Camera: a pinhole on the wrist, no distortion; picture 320 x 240 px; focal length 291.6 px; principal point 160.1 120.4 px. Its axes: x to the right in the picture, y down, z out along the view. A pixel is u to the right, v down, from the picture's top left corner.
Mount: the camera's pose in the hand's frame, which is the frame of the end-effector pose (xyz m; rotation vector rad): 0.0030 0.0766 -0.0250 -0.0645 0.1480 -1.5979
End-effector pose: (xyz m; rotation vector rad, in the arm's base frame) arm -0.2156 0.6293 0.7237 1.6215 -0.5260 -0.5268
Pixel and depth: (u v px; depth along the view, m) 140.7 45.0 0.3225
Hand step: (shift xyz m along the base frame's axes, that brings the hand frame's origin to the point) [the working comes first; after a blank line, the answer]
In the camera's frame: -0.0215 -0.0834 0.3225

-0.2192 -0.2267 0.0508
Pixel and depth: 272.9 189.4 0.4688
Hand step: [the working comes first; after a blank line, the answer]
In the camera's frame: 0.1813 0.1109 0.4688

-0.1159 -0.4143 -0.1825
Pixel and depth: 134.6 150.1 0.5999
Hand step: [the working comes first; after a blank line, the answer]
In the camera's frame: -0.0525 0.0611 0.5999

-0.2340 -0.5399 0.0287
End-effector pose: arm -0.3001 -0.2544 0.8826 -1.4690 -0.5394 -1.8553
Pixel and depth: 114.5 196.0 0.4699
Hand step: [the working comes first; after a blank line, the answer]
In the camera's frame: -0.0735 0.1218 0.4699

0.3527 0.1659 0.2844
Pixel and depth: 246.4 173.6 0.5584
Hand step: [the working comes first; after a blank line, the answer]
In the camera's frame: 0.1653 0.1019 0.5584

0.2278 0.3867 0.3141
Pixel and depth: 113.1 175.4 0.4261
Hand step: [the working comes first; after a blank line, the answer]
In the camera's frame: -0.0687 0.0804 0.4261

0.3317 0.1529 0.2292
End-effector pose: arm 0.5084 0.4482 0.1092 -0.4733 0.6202 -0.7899
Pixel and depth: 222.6 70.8 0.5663
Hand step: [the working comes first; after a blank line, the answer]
In the camera's frame: 0.1214 -0.0963 0.5663

0.3144 0.0583 0.4444
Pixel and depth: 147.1 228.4 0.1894
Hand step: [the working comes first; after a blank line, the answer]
In the camera's frame: -0.0084 0.0701 0.1894

0.1928 -0.0058 0.0349
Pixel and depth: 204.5 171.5 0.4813
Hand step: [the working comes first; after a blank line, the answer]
In the camera's frame: 0.0733 0.0843 0.4813

0.3599 -0.0594 0.2824
